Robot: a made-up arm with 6 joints.
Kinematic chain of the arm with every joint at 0, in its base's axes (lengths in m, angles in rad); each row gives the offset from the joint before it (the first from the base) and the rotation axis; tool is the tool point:
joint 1: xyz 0 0 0.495 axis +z
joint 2: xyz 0 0 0 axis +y
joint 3: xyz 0 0 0.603 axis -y
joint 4: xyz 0 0 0 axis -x
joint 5: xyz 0.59 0 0 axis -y
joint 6: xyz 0 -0.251 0 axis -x
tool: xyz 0 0 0
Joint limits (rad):
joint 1: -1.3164..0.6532
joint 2: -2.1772..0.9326
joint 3: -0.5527..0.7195
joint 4: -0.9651..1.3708
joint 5: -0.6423..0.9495
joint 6: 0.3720..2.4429
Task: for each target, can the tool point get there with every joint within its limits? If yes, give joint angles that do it. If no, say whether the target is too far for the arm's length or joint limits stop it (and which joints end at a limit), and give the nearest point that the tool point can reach.
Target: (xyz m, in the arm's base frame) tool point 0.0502 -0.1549 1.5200
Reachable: yes | joints -0.5994 -0.4730 0.0347 1.1627 0.6680 1.0302
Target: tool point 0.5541 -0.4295 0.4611
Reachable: yes | joints -0.2952 0.6493 -0.3644 -0.1010 0.8054 0.6646
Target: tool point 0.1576 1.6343 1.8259
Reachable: no: too far | nearest point -0.2788 0.8740 1.2856 | short by 1.030 m
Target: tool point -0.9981 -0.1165 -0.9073
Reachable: no: too far | nearest point -1.1210 -0.1308 0.0557 | short by 0.971 m
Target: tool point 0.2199 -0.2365 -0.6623
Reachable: no: joint limits stop it (at a limit: joint 2, joint 4) | nearest point 0.2963 -0.3186 0.2335 | short by 0.903 m
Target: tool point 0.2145 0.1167 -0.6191
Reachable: no: joint limits stop it (at a limit: joint 1, joint 2, joint 4) | nearest point 0.3907 0.1190 0.2375 | short by 0.875 m
